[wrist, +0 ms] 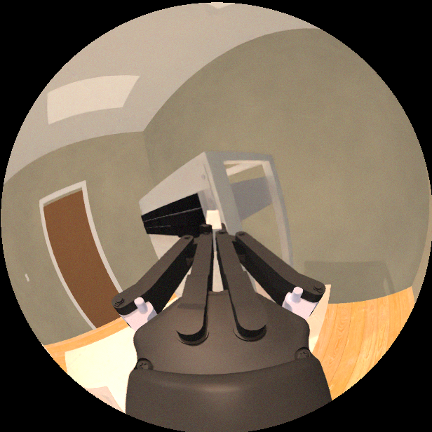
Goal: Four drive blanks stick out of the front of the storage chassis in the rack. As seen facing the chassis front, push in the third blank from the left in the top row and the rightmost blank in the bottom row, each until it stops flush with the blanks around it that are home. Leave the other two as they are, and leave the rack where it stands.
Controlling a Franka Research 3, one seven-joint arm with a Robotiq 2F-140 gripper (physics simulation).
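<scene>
The rack (216, 172) stands ahead in the wrist view, seen from an angle past its right front corner post. The black blanks (175, 215) of the storage chassis show as a steeply foreshortened band on the rack's front, left of the centre, with thin seams between them. I cannot tell which blanks stick out at this angle. My gripper (212, 219) is shut and empty. Its fingertips appear at the lower right end of the black band, overlapping the view of the corner post. They hide part of that area, and I cannot tell whether they touch anything.
The grey side of the chassis (251, 196) shows through the rack's open side frame. A pale surface (100, 357) lies at the lower left, over a wooden floor (365, 325). A brown door (75, 255) is in the left wall. A plain wall (345, 150) stands behind the rack.
</scene>
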